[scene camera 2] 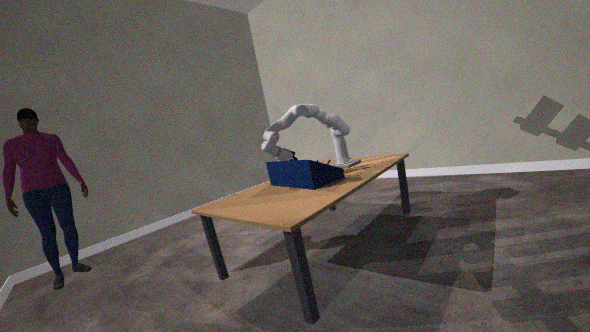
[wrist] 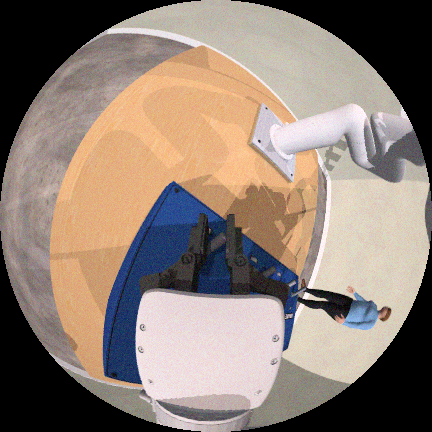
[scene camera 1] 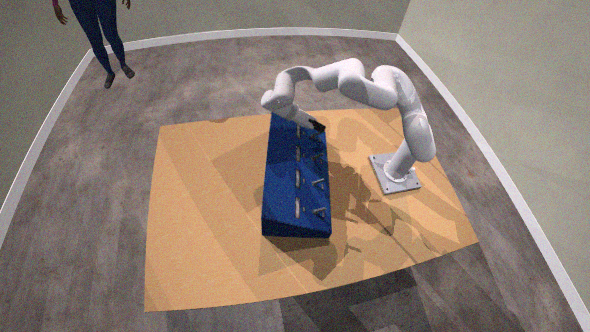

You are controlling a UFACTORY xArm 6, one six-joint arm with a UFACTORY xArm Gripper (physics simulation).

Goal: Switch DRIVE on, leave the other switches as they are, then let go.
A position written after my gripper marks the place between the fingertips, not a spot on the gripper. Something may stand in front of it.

I see my gripper (wrist: pixel 216 222) and a blue switch panel (scene camera 1: pixel 290 197).
The blue switch panel also shows in scene camera 2 (scene camera 2: pixel 307 174) and in the wrist view (wrist: pixel 163 236).
